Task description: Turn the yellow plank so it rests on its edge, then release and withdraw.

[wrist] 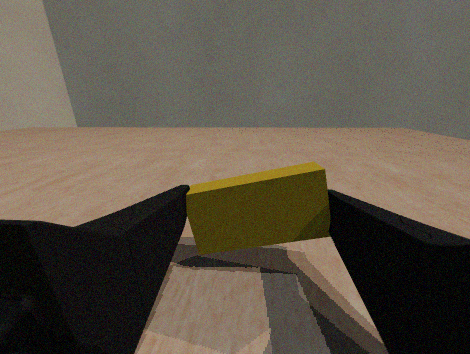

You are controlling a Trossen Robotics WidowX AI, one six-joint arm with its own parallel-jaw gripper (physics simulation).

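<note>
The yellow plank [260, 212] is in the middle of the wrist view, between the two black fingers. Its broad face is toward the camera and its narrow long side is up, so it stands edgewise, slightly tilted with its right end higher in the view. My gripper [255, 195] is shut on the plank, with one fingertip at each end. A dark shadow lies on the table under the plank's lower edge. Whether that lower edge touches the table is hard to tell, though a strip of lit wood shows below its right part.
The light wooden table top [240, 150] stretches away behind the plank to a far edge. A grey wall [260, 65] stands behind it, with a paler wall section [30, 70] at the left. Shadows of the gripper fall on the wood between the fingers.
</note>
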